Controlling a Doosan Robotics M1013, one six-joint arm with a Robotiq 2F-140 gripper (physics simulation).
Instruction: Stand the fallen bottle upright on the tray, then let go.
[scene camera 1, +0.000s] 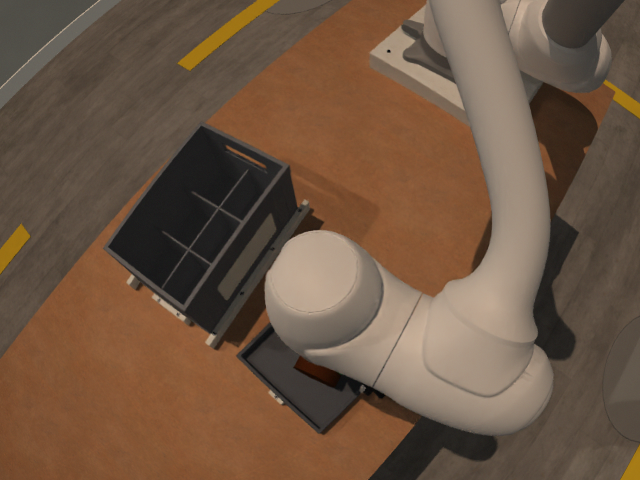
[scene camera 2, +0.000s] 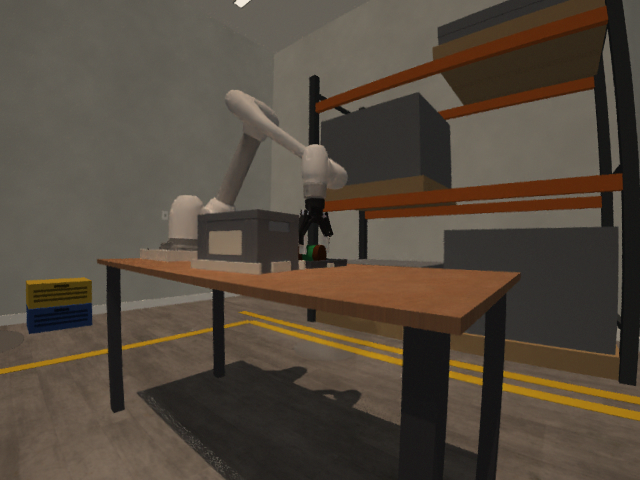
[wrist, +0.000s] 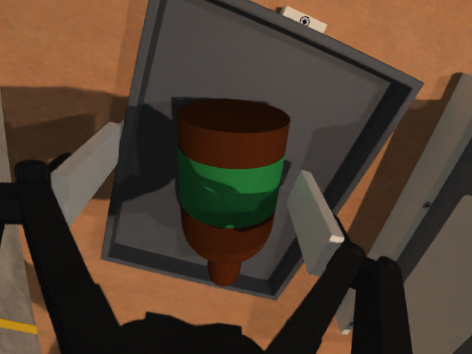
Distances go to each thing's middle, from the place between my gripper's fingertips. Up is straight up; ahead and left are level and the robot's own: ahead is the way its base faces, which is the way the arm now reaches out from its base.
Scene:
My gripper is now 30 mm past the brown bottle (wrist: 231, 152) and 20 mm to the left of it.

